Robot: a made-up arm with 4 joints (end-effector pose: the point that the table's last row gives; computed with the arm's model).
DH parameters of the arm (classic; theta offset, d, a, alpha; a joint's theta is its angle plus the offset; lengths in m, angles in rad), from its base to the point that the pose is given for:
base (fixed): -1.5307 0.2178 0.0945 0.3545
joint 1: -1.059 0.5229 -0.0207 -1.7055
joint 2: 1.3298 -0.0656 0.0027 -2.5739
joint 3: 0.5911 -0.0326 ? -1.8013
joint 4: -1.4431 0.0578 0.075 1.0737
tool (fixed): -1.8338 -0.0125 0 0
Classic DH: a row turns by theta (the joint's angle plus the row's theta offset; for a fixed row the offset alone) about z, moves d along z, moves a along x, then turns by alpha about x.
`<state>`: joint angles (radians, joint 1 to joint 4).
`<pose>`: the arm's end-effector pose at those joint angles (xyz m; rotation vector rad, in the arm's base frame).
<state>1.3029 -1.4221 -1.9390 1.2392</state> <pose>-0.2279 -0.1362 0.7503 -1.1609 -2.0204 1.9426</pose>
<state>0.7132 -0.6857 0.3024 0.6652</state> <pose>-0.2358 -0.0190 0.7485 -1.2462 0.5821 0.9943</pose>
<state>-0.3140 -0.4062 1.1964 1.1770</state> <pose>-0.1444 -0.0755 0.7567 -0.2490 1.1949 0.8725</pose>
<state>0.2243 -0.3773 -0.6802 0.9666</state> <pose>-0.2580 -0.0640 0.7405 -1.1129 -0.6464 0.5922</pose>
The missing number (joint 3, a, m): -0.0951
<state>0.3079 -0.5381 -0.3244 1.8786</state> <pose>-0.2070 -0.1052 0.7813 -1.8823 -0.4534 1.3452</pose>
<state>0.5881 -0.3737 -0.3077 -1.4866</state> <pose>-0.2188 0.0069 0.8614 0.7476 0.4587 -0.2381</pose>
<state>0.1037 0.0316 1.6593 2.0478</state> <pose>-0.1389 -0.1264 0.7193 -0.5340 0.5983 2.0427</pose>
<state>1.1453 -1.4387 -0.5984 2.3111</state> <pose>-0.2003 -0.0194 0.7868 1.5448 0.4567 -1.6762</pose>
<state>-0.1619 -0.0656 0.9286 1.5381</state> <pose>-0.1776 -0.0988 0.7592 -0.7385 0.4855 1.1307</pose>
